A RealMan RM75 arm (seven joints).
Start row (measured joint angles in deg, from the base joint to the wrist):
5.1 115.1 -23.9 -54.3 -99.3 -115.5 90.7
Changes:
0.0 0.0 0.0 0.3 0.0 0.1 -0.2
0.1 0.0 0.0 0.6 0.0 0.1 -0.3
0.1 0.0 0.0 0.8 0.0 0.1 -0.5
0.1 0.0 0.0 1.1 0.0 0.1 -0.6
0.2 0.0 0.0 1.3 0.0 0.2 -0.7
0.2 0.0 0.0 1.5 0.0 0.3 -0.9
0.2 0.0 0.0 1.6 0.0 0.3 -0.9
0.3 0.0 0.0 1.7 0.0 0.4 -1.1
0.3 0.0 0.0 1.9 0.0 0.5 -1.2
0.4 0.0 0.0 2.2 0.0 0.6 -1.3
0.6 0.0 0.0 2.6 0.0 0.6 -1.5
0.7 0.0 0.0 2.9 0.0 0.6 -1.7
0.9 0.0 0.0 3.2 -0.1 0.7 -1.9
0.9 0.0 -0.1 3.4 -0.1 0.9 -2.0
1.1 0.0 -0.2 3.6 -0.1 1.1 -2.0
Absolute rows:
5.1 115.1 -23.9 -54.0 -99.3 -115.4 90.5
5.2 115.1 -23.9 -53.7 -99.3 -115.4 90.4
5.2 115.1 -23.9 -53.5 -99.3 -115.4 90.2
5.2 115.1 -23.9 -53.2 -99.3 -115.4 90.1
5.3 115.1 -23.9 -53.0 -99.3 -115.3 90.0
5.3 115.1 -23.9 -52.8 -99.3 -115.2 89.8
5.3 115.1 -23.9 -52.7 -99.3 -115.2 89.8
5.4 115.1 -23.9 -52.6 -99.3 -115.1 89.6
5.4 115.1 -23.9 -52.4 -99.3 -115.0 89.5
5.5 115.1 -23.9 -52.1 -99.3 -114.9 89.4
5.7 115.1 -23.9 -51.7 -99.3 -114.9 89.2
5.8 115.1 -23.9 -51.4 -99.3 -114.9 89.0
6.0 115.1 -23.9 -51.1 -99.4 -114.8 88.8
6.0 115.1 -24.0 -50.9 -99.4 -114.6 88.7
6.2 115.1 -24.1 -50.7 -99.4 -114.4 88.7

